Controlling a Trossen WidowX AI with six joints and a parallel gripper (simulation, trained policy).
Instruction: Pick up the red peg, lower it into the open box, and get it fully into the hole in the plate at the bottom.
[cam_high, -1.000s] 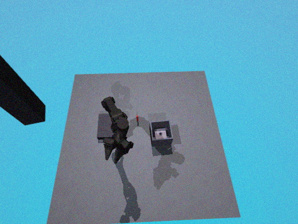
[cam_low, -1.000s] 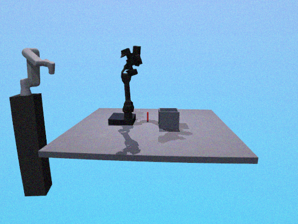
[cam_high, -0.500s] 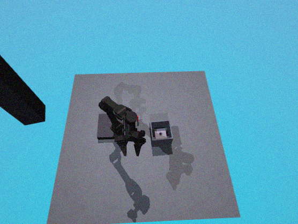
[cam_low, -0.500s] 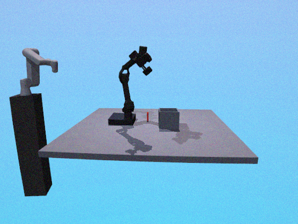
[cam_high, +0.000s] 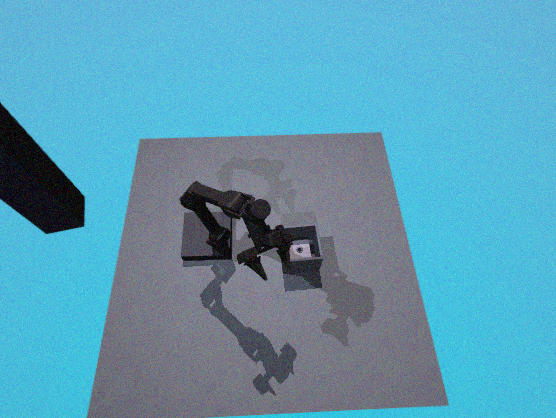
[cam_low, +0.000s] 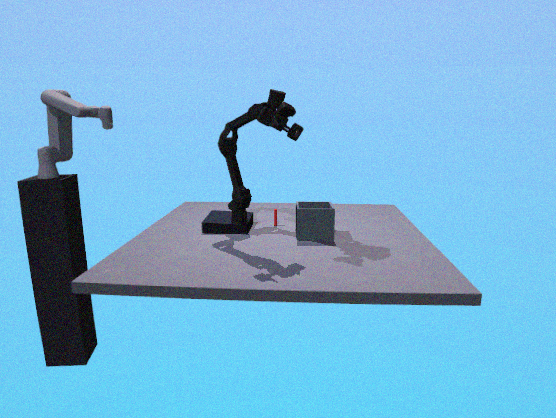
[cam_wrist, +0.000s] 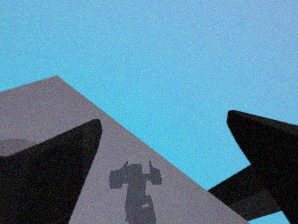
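The red peg lies 41 cm to the left of my gripper tip and 43 cm below it.
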